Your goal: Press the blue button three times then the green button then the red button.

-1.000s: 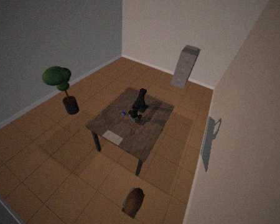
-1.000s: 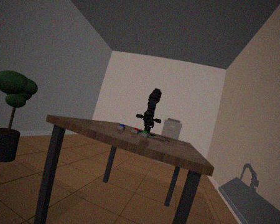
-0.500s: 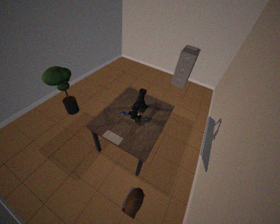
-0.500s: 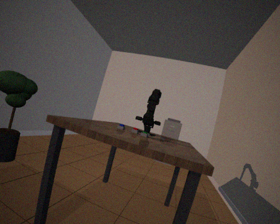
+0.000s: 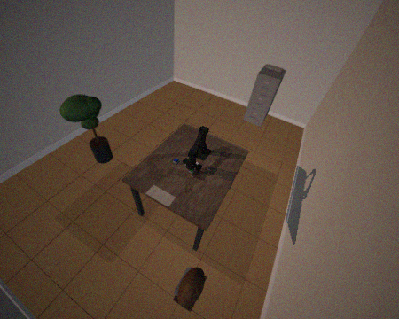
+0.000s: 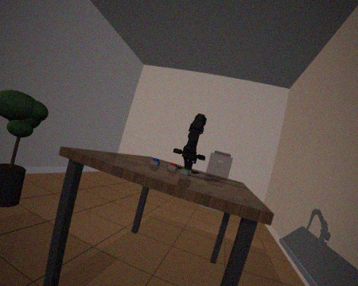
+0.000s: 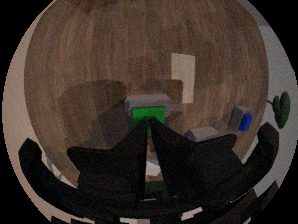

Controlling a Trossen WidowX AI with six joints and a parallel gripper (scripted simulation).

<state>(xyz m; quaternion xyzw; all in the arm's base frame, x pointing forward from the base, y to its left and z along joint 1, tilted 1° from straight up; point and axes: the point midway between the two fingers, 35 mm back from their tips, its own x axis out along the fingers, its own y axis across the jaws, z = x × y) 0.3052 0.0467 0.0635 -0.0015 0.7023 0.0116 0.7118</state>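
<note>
Now: gripper tip 10 mm above the green button. From my gripper tip the other things lie so: small pale block: 120 mm behind, 10 mm to the right, 20 mm below; then blue button: 20 mm behind, 200 mm to the right; then red button: 60 mm behind, 90 mm to the right.
</note>
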